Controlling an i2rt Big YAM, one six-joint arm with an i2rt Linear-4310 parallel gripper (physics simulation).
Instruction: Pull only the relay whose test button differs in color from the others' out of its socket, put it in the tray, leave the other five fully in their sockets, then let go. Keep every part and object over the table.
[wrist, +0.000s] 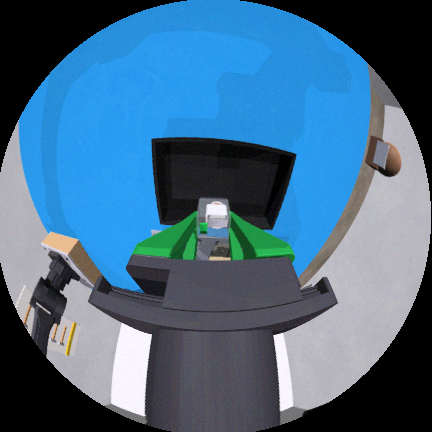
In view: my gripper (212, 216) and a relay (213, 218).
